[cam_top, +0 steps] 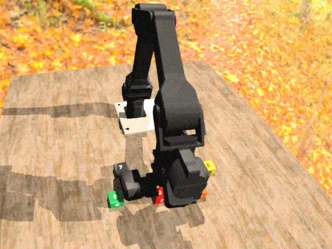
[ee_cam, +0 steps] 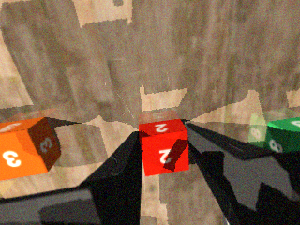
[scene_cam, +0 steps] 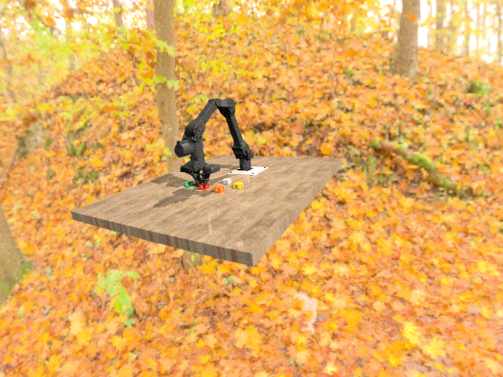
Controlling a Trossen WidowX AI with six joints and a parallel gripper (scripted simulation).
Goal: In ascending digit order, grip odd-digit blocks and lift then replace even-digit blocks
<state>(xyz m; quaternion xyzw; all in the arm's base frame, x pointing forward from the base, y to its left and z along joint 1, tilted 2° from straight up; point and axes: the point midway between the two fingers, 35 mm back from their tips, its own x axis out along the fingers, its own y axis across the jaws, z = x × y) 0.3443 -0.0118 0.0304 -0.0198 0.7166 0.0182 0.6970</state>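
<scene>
Right now my gripper tip is 10 mm past the red block. Round my gripper tip: orange block (100 mm to the left); then dark grey block (110 mm behind, 80 mm to the right); then green block (20 mm behind, 100 mm to the right).
</scene>
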